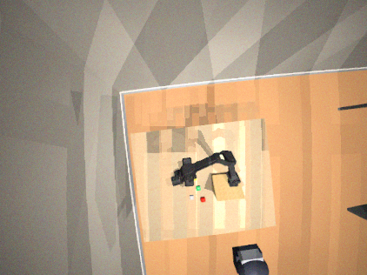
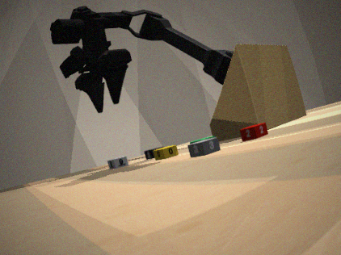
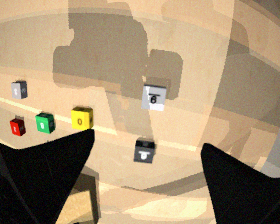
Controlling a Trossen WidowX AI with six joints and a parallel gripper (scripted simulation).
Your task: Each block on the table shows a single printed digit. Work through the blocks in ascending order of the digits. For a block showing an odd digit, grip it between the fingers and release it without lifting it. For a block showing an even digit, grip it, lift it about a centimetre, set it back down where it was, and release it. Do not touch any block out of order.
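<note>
My gripper tip is 4 cm past the yellow block, 11 cm to the right of it and 11 cm above it. Also, from my gripper tip: pale block 1 cm ahead, 11 cm below; green block 7 cm behind, 19 cm to the left, 11 cm below; black block 9 cm behind, 11 cm below.
</note>
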